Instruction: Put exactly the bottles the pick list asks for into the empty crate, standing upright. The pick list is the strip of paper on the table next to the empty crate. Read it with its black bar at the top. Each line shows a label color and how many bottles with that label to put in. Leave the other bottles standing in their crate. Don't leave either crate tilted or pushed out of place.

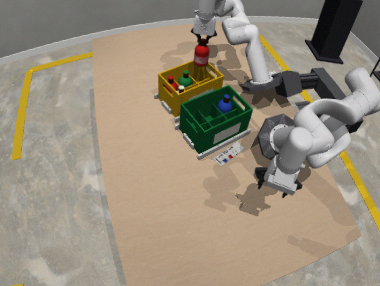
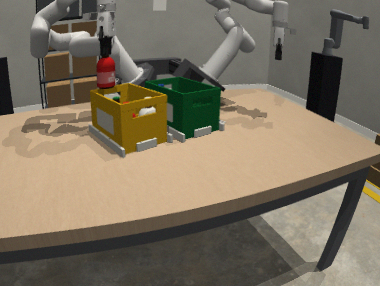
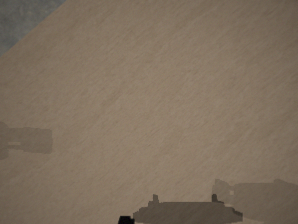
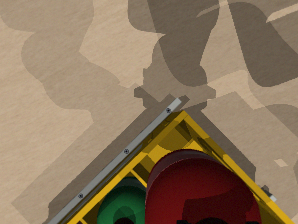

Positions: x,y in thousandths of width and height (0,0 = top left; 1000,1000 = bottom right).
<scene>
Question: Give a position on a yellow crate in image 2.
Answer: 304,421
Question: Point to a green crate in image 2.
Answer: At 478,404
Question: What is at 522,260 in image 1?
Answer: A yellow crate.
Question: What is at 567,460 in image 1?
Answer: A green crate.
</scene>
